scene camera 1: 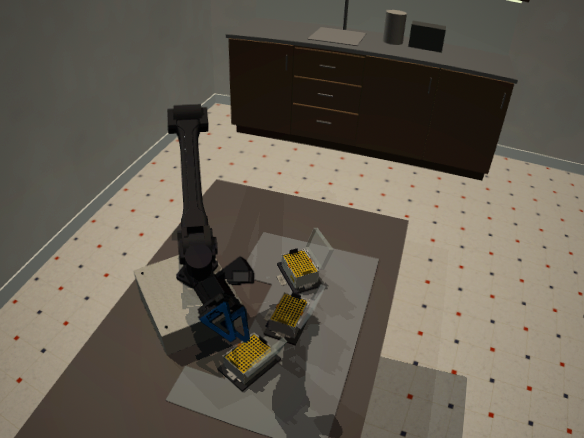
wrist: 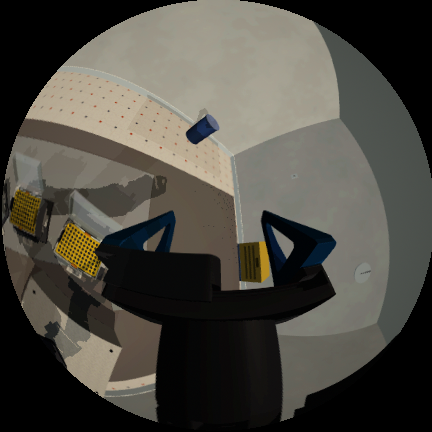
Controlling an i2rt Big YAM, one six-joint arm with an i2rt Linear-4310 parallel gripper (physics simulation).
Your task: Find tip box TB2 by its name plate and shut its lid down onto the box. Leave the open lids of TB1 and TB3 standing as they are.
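Frame: origin at the arm's base, x ahead, y left, z up, level; millimetres.
Seen in the pictures: gripper, fingertip midpoint: [scene camera 1: 240, 341] [wrist: 217, 215].
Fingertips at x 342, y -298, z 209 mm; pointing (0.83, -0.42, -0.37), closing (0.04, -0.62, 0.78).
Observation:
Pixels of each thing's top centre, then the offset from my fingertips to it. "pt": a spot on its surface instead. Level surfaces: height alone.
- nearer box at a spot on its surface: [wrist: 80, 249] pt dx -70, dy +139, dz -269 mm
- back lid at a spot on its surface: [scene camera 1: 320, 246] pt dx -52, dy +601, dz -219 mm
- grey surface at its surface level: dz -326 mm
Three tip boxes with yellow tip racks stand in a row in the scene view: a back one [scene camera 1: 301, 265], a middle one [scene camera 1: 288, 312] and a front one [scene camera 1: 248, 354]. Two also show at the left of the wrist view, a nearer box [wrist: 80, 249] and a farther box [wrist: 26, 212]. The back lid [scene camera 1: 320, 246] stands open. Clear lids also stand up at the nearer and farther boxes in the wrist view. The name plates are too small to read, so I cannot tell which box is TB2. My gripper [scene camera 1: 240, 340] [wrist: 217, 215] is open and empty, near the front box's rear-left side in the scene view.
A pale block [scene camera 1: 165, 305] stands under the arm, left of the boxes. The boxes stand on a grey surface [scene camera 1: 345, 310] over a brown area [scene camera 1: 370, 227]. A dark cabinet [scene camera 1: 325, 95] is at the back. A blue cylinder [wrist: 202, 129] and a yellow box [wrist: 254, 262] show in the wrist view.

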